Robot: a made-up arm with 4 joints. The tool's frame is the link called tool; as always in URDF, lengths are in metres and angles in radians.
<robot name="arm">
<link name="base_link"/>
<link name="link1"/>
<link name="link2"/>
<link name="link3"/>
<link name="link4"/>
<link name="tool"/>
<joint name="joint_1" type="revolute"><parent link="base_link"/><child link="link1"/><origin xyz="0 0 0.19" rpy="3.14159 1.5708 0"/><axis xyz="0 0 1"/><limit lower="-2.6" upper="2.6" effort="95" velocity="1.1"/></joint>
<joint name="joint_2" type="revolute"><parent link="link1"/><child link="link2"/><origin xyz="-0.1 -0.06 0.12" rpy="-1.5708 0 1.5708"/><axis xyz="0 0 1"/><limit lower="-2.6" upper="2.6" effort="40" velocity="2"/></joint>
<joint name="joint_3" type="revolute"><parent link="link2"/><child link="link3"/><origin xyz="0.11 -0.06 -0.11" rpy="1.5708 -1.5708 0"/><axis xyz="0 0 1"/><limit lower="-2.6" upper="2.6" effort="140" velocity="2.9"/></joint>
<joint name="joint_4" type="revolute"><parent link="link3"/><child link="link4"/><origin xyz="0.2 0.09 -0.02" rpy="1.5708 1.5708 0"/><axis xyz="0 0 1"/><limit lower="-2.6" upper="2.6" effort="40" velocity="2.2"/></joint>
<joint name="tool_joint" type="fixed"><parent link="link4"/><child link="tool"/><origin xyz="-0.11 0.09 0.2" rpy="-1.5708 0 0"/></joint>
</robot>
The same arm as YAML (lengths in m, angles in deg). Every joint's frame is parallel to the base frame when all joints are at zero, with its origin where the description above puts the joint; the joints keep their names.
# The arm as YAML. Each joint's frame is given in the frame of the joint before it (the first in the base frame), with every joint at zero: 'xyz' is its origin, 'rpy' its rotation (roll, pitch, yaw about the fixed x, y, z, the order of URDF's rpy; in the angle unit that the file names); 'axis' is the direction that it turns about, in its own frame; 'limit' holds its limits. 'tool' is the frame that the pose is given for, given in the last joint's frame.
units:
  length: m
  angle: deg
joints:
  - name: joint_1
    type: revolute
    origin:
      xyz: [0.0, 0.0, 0.19]
      rpy: [0.0, 0.0, 0.0]
    axis: [-1.0, 0.0, 0.0]
    limit:
      lower: -148.97
      upper: 148.97
  - name: joint_2
    type: revolute
    origin:
      xyz: [-0.12, 0.06, 0.1]
      rpy: [0.0, 0.0, 0.0]
    axis: [0.0, 0.0, 1.0]
    limit:
      lower: -148.97
      upper: 148.97
  - name: joint_3
    type: revolute
    origin:
      xyz: [-0.06, -0.11, -0.11]
      rpy: [0.0, 0.0, 0.0]
    axis: [-1.0, 0.0, 0.0]
    limit:
      lower: -148.97
      upper: 148.97
  - name: joint_4
    type: revolute
    origin:
      xyz: [0.02, 0.09, 0.2]
      rpy: [0.0, 0.0, 0.0]
    axis: [0.0, -1.0, 0.0]
    limit:
      lower: -148.97
      upper: 148.97
tool:
  origin:
    xyz: [-0.11, -0.2, 0.09]
    rpy: [0.0, 0.0, 0.0]

